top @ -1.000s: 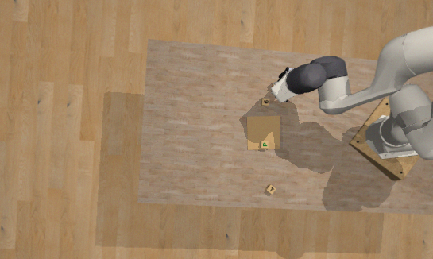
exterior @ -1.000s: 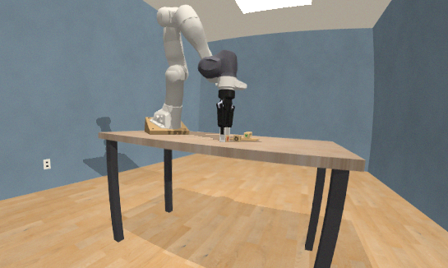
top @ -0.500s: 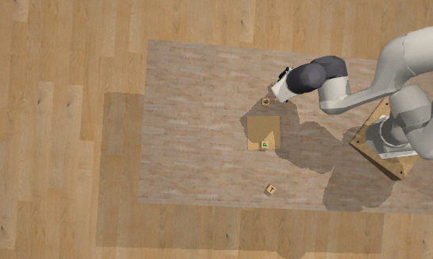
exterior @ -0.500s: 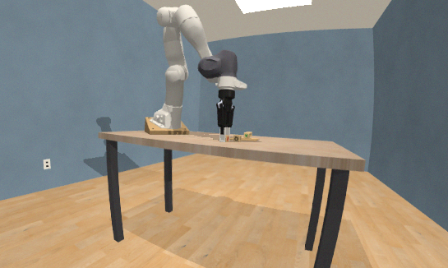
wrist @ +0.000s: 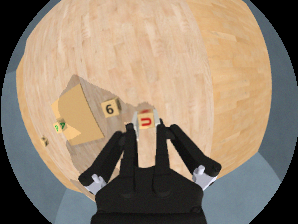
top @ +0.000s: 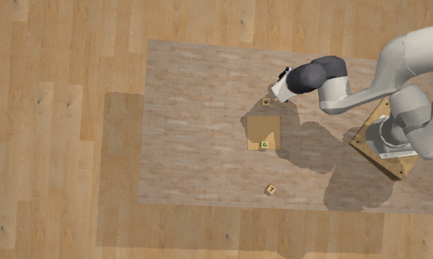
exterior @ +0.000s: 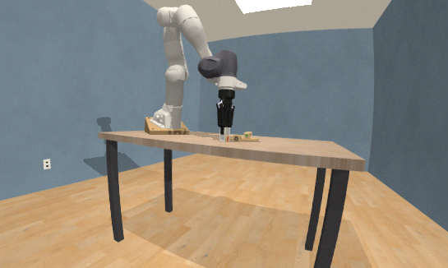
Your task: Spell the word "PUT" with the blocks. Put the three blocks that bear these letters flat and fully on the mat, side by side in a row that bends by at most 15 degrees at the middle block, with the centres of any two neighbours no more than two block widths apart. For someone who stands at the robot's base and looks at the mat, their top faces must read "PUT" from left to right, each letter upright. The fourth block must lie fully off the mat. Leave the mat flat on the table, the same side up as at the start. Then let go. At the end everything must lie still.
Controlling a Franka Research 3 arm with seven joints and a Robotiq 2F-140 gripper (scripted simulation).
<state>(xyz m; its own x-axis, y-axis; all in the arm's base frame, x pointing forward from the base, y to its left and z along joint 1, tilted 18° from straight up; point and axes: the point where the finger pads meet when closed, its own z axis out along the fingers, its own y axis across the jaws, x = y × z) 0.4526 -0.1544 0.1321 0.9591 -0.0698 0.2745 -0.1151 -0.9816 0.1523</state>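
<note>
Now: hand 19 cm to the right of the tan mat, 4 cm short of it and 3 cm above it. From my hand the other things lie so: green P block (23 cm to the left, 4 cm ahead, 1 cm below); then block marked 6 (6 cm to the left, 4 cm ahead, 2 cm below); then red U block (2 cm below).
</note>
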